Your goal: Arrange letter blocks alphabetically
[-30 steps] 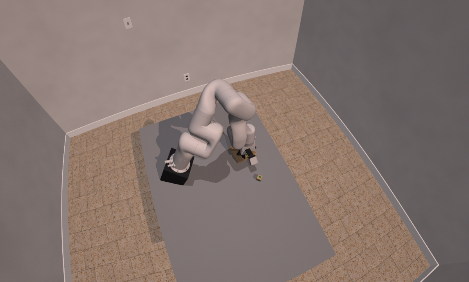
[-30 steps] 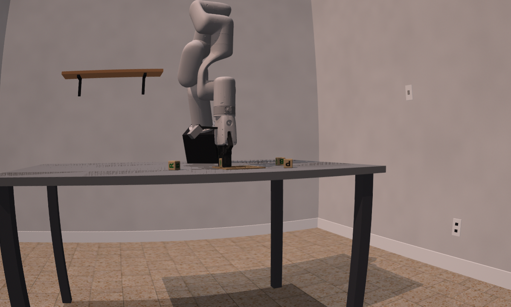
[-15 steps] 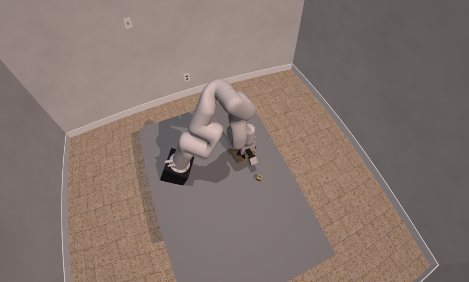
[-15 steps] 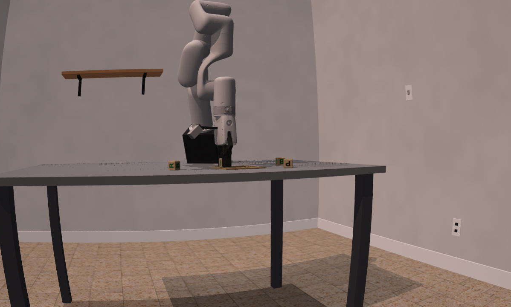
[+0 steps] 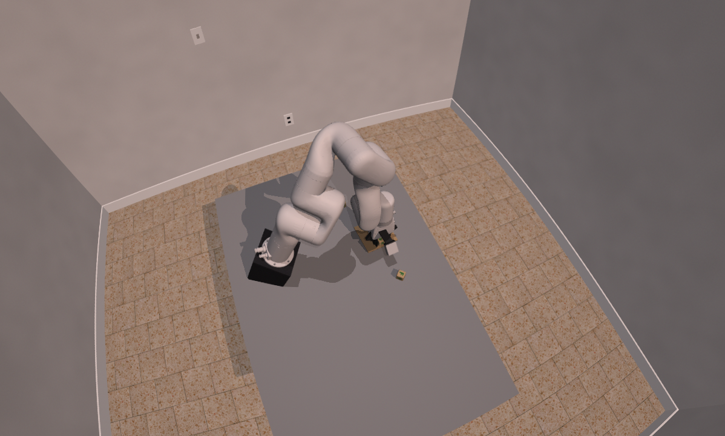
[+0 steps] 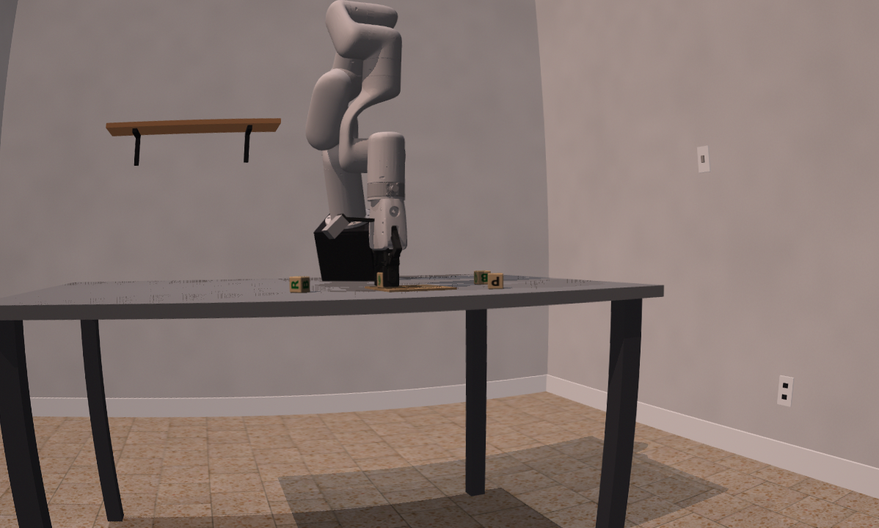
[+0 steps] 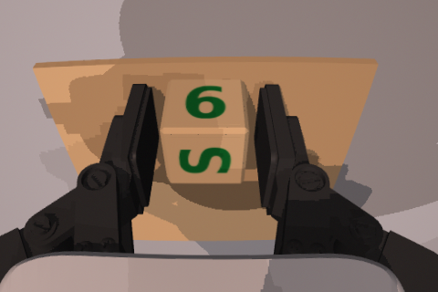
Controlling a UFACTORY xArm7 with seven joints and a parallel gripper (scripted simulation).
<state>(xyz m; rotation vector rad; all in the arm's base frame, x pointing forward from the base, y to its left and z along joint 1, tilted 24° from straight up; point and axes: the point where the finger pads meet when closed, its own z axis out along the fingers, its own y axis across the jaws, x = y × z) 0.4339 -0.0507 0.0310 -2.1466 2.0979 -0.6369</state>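
The mat is 50 mm to the left of my hand and 20 mm below it. From my hand the other things lie so: wooden block 190 mm to the left, 90 mm ahead, 10 mm below.
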